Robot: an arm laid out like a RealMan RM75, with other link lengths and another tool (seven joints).
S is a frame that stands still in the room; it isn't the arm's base.
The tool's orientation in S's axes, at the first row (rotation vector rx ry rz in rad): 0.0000, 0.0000, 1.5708
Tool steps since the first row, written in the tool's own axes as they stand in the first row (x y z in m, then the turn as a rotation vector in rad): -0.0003, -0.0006, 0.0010, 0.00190, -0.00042, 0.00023; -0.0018, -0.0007, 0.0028, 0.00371, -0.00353, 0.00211; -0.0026, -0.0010, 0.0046, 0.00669, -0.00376, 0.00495; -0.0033, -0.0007, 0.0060, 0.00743, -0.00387, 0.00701; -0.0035, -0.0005, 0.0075, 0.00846, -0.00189, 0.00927; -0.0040, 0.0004, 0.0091, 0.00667, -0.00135, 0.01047; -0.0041, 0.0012, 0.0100, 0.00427, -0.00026, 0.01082; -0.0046, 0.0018, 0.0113, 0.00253, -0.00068, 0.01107; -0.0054, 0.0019, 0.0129, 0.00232, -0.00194, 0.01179; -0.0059, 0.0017, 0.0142, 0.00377, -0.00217, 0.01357; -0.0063, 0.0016, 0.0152, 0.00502, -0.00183, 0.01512; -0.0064, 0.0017, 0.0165, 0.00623, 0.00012, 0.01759
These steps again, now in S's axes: 0.0006, -0.0003, 0.0010, 0.00042, 0.00190, 0.00023; 0.0007, -0.0018, 0.0028, 0.00353, 0.00371, 0.00211; 0.0010, -0.0026, 0.0046, 0.00376, 0.00669, 0.00495; 0.0007, -0.0033, 0.0060, 0.00387, 0.00743, 0.00701; 0.0005, -0.0035, 0.0075, 0.00189, 0.00846, 0.00927; -0.0004, -0.0040, 0.0091, 0.00135, 0.00667, 0.01047; -0.0012, -0.0041, 0.0100, 0.00026, 0.00427, 0.01082; -0.0018, -0.0046, 0.0113, 0.00068, 0.00253, 0.01107; -0.0019, -0.0054, 0.0129, 0.00194, 0.00232, 0.01179; -0.0017, -0.0059, 0.0142, 0.00217, 0.00377, 0.01357; -0.0016, -0.0063, 0.0152, 0.00183, 0.00502, 0.01512; -0.0017, -0.0064, 0.0165, -0.00012, 0.00623, 0.01759
